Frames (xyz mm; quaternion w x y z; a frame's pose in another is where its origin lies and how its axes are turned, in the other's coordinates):
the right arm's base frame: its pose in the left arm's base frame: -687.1 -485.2 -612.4 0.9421 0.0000 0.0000 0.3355
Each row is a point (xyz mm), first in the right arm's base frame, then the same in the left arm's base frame.
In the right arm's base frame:
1: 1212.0 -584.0 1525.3
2: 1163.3 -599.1 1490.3
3: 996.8 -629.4 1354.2
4: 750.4 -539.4 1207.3
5: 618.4 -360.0 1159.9
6: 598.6 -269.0 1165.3
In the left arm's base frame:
1: 621.2 -171.7 912.9
2: 593.0 -214.1 877.9
3: 483.2 -342.9 741.8
4: 235.3 -428.9 594.9
5: 19.6 -373.3 547.5
6: -53.2 -315.3 552.9

